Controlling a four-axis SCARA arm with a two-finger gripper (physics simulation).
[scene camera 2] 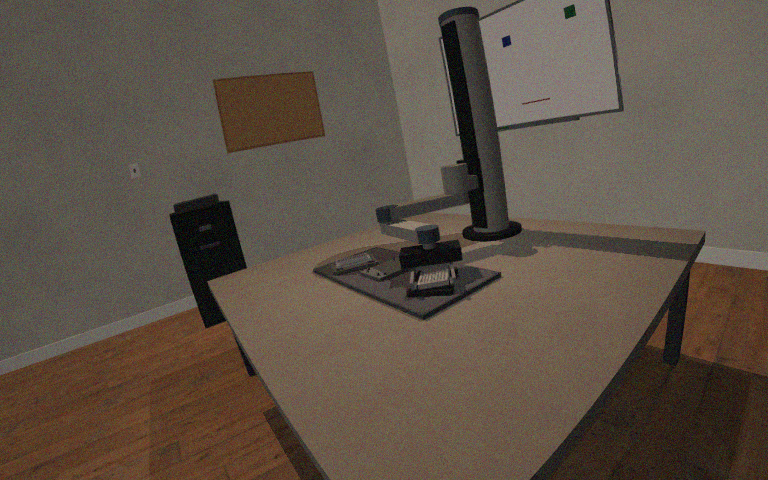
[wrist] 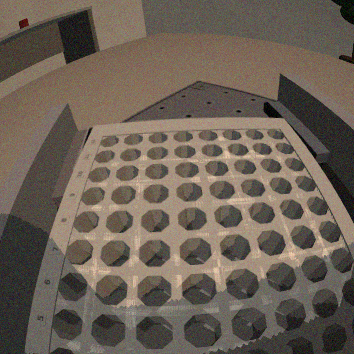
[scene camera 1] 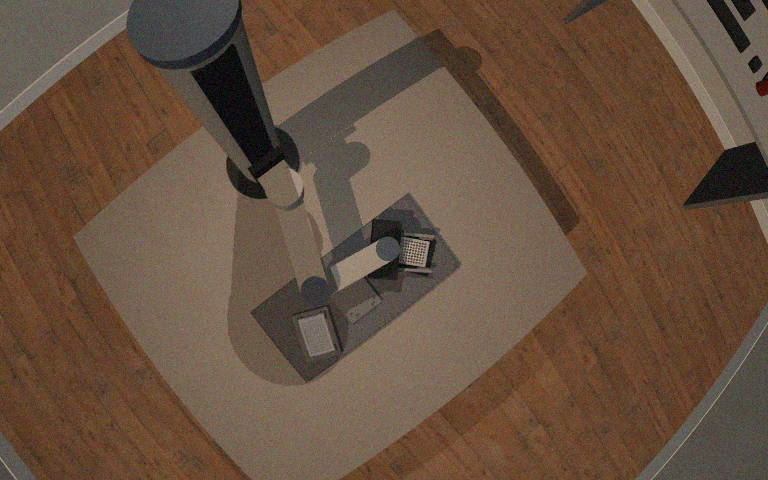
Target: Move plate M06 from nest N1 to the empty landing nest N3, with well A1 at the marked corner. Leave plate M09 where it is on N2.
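Observation:
A pale multi-well plate [scene camera 1: 417, 253] [scene camera 2: 433, 277] [wrist: 185, 124], taken as M06, sits level in its dark nest [scene camera 2: 431, 292] at the board's right end. My gripper [scene camera 1: 417, 251] [scene camera 2: 432, 276] [wrist: 179, 99] is shut on it, with one finger along each long side. I cannot see any lift. In the wrist view, numbers from 5 upward run along the plate's left edge; the lower-numbered end and well A1 are out of view. Another plate [scene camera 1: 317, 335] [scene camera 2: 353, 262], taken as M09, sits in a nest at the board's other end. A low, empty nest [scene camera 1: 362, 309] [scene camera 2: 379, 272] lies between them.
The dark board [scene camera 1: 447, 260] [scene camera 2: 390, 292] [wrist: 196, 91] carries the nests and lies on the table [scene camera 1: 509, 283] [scene camera 2: 430, 373]. The arm's column [scene camera 1: 226, 96] [scene camera 2: 481, 124] stands on the table behind the board. A dark cabinet [scene camera 2: 209, 260] stands on the floor beyond the table.

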